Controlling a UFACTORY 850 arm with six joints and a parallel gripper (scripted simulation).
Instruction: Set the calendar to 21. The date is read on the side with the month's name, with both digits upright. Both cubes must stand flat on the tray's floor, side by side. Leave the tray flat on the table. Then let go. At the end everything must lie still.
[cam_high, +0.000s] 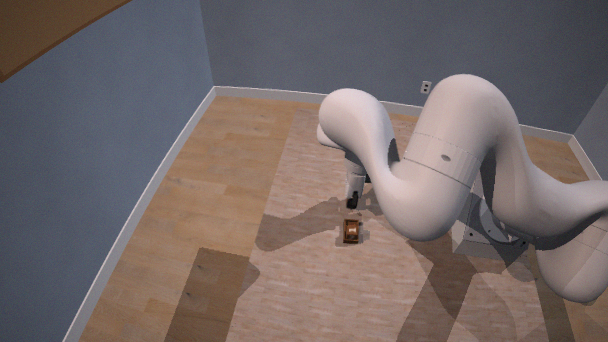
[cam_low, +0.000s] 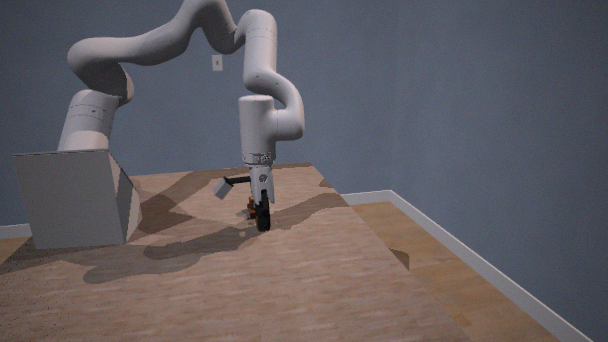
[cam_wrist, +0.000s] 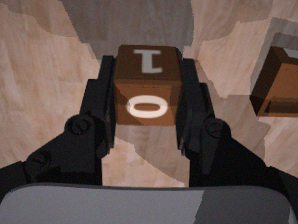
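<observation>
My hand is 1 cm above the brown wooden date cube. The rest, counted from my hand: brown tray 11 cm to the left, 2 cm below.
</observation>
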